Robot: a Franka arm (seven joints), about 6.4 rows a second.
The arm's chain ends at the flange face. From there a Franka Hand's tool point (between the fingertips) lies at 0.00 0.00 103.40 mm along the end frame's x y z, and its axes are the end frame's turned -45 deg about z.
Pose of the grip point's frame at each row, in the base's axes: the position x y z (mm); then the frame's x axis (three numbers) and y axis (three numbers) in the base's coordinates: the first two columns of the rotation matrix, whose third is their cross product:
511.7, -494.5, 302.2, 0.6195, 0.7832, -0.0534, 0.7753, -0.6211, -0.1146
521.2, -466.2, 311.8, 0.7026, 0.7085, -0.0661, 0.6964, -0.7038, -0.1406
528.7, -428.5, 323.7, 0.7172, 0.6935, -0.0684, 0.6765, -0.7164, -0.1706
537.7, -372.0, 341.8, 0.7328, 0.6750, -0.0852, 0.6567, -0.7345, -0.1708
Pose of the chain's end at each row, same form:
524.4, -497.6, 404.8, 0.9863, 0.1146, -0.1188, 0.1102, -0.9930, -0.0433
536.3, -471.7, 413.9, 0.9892, 0.0033, -0.1462, -0.0044, -0.9986, -0.0527
546.0, -436.4, 425.3, 0.9855, -0.0162, -0.1690, -0.0288, -0.9969, -0.0723
556.1, -379.2, 443.3, 0.9825, -0.0421, -0.1810, -0.0538, -0.9967, -0.0605

